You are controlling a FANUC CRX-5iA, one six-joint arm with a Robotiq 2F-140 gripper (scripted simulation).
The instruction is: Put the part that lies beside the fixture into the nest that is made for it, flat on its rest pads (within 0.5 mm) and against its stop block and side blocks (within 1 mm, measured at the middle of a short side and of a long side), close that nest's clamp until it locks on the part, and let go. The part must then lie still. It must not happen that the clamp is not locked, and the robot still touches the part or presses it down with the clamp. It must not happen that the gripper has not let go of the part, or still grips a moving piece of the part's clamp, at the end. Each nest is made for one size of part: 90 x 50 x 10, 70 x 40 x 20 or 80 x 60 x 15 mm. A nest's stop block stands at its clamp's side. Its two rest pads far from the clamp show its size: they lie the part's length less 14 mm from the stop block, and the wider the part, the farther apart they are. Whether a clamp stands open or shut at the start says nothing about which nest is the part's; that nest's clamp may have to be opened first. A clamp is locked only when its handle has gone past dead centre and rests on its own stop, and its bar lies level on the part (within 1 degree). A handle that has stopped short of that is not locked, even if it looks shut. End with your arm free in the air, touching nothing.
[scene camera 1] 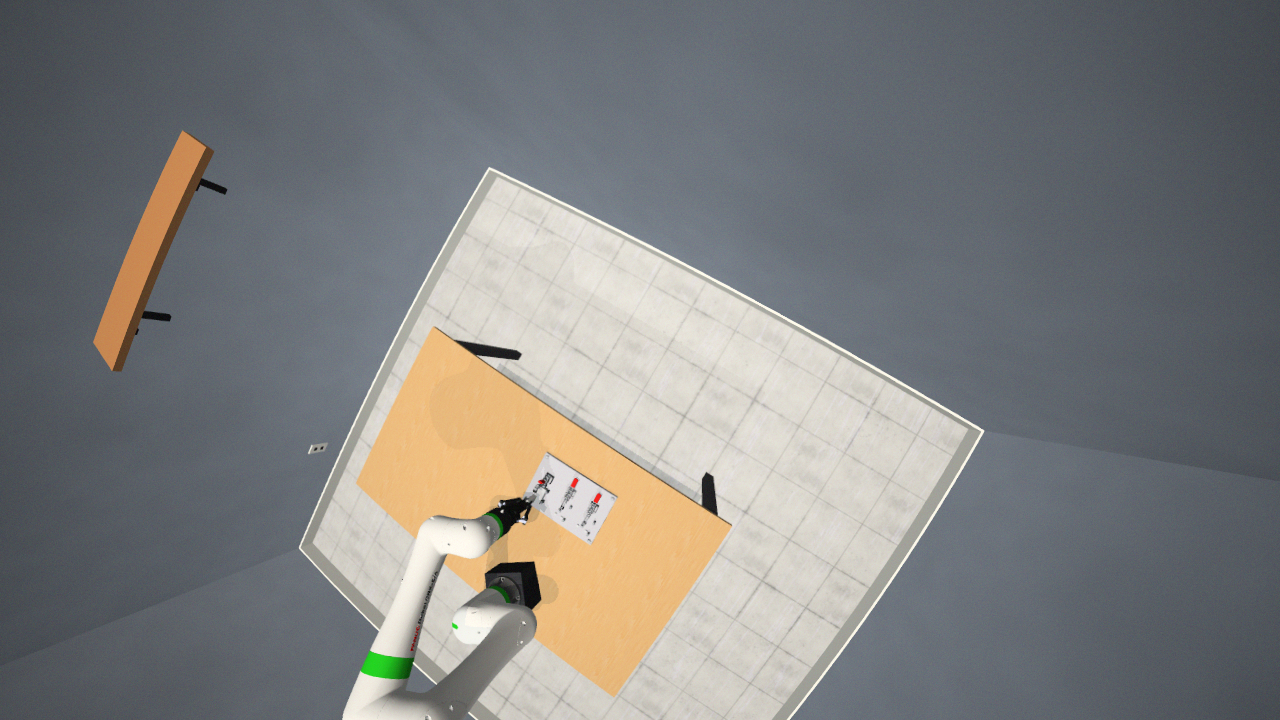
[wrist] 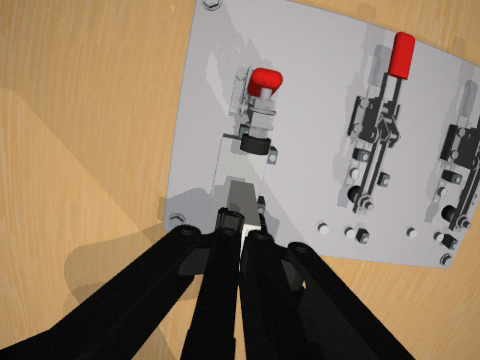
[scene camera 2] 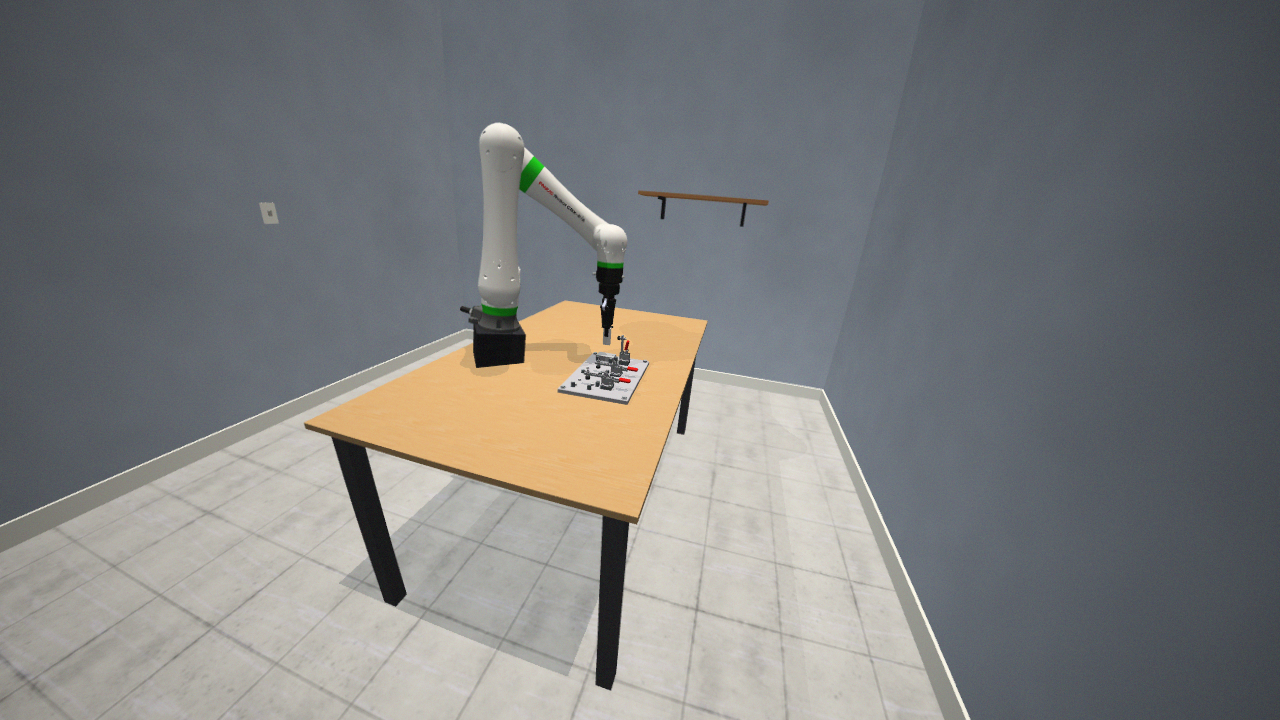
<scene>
same spot on grey fixture plate: (wrist: 326, 61) = (scene camera 1: 564, 477)
</scene>
